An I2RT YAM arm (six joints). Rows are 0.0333 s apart.
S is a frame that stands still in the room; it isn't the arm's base.
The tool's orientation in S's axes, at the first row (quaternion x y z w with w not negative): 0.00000 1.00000 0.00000 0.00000
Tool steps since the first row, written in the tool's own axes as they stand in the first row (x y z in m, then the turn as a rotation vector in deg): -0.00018 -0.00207 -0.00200 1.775 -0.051 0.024; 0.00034 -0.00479 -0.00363 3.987 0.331 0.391; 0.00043 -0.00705 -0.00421 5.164 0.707 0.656; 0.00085 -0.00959 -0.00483 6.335 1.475 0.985
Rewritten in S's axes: 0.00018 -0.00207 0.00200 -1.775 -0.051 -0.024; -0.00034 -0.00479 0.00363 -3.987 0.331 -0.391; -0.00043 -0.00705 0.00421 -5.164 0.707 -0.656; -0.00085 -0.00959 0.00483 -6.335 1.475 -0.985
